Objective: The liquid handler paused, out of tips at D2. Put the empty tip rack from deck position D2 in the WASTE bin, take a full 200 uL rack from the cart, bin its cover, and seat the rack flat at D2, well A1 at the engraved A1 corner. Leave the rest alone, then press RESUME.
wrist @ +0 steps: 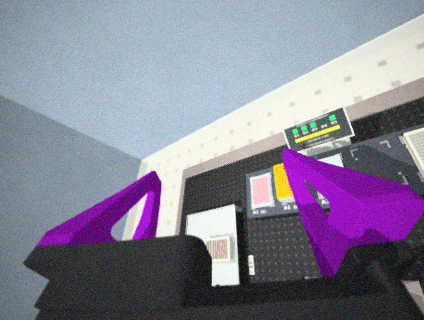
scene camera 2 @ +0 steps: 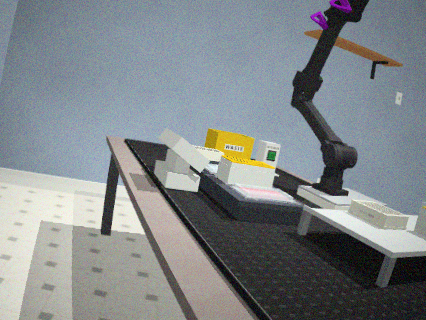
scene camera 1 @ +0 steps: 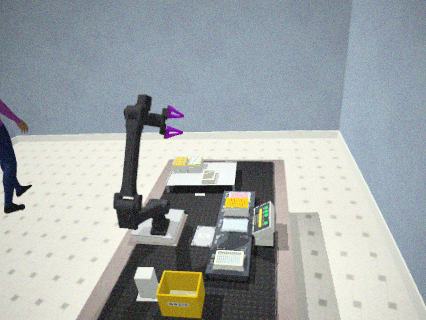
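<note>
Open and holding nothing, the gripper shares the scene with a yellow WASTE bin and a pale cart shelf, both of them in view.
</note>
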